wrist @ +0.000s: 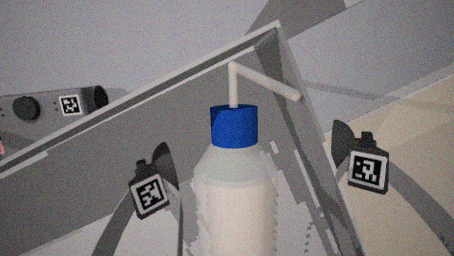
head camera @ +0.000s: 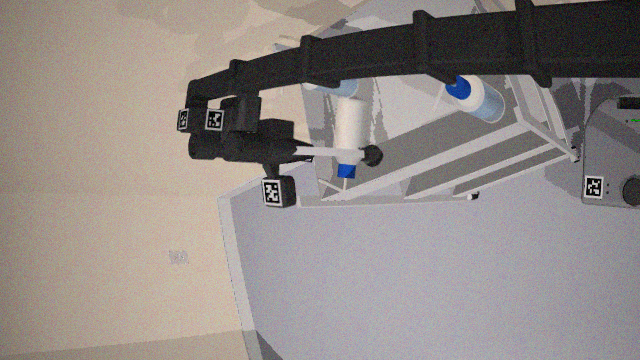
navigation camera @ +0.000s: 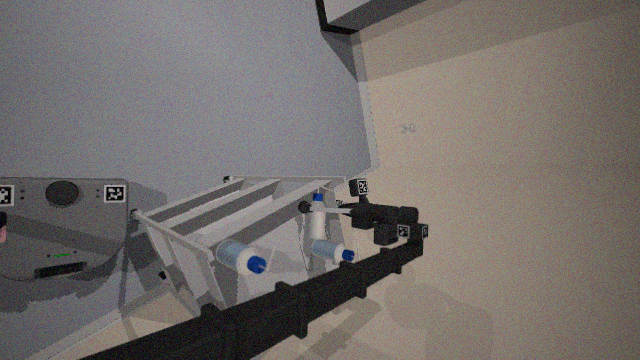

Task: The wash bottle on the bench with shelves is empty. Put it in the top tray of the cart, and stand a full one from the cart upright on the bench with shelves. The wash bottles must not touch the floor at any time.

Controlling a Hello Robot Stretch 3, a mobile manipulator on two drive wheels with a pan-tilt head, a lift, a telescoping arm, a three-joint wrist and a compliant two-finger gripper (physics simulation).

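Frame: origin at the robot's base, x up, y left, z back, level; metres.
Seen in the pictures: gripper, fingertip midpoint: (head camera: 350,156) (navigation camera: 315,204); robot's base at its link origin: (head camera: 632,190) (navigation camera: 63,191).
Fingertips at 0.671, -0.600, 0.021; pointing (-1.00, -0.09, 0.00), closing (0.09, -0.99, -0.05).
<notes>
Offsets run from my fingertips to a thing's top centre, as dx, dy, dz. "*": to the spot under its first point.
A cream-white wash bottle with a blue cap {+0.062, +0.009, +0.018} (head camera: 351,122) (navigation camera: 317,225) (wrist: 235,215) stands in the top tray of the cart {* +0.051, +0.253, +0.013} (head camera: 450,152) (navigation camera: 270,216), near a corner. My gripper (head camera: 345,154) (navigation camera: 321,206) (wrist: 249,149) is open, with one finger on each side of this bottle and a gap to it on both sides in the wrist view. Two wash bottles with blue contents share the tray: one {+0.166, +0.299, +0.092} (head camera: 482,105) (navigation camera: 232,254) near the opposite end, one {+0.166, -0.026, +0.138} (head camera: 345,87) (navigation camera: 327,250) beside the white bottle, partly hidden by my arm in the head view. The bench with shelves does not show.
My arm (head camera: 370,55) (navigation camera: 320,295) stretches over the cart. My base (head camera: 610,150) (navigation camera: 90,225) (wrist: 45,105) is close to the cart's end. A beige wall (head camera: 100,225) (navigation camera: 500,150) lies beyond the gripper. A black-edged furniture corner {* -0.621, -0.889, -1.263} (navigation camera: 340,30) shows at the navigation view's top.
</notes>
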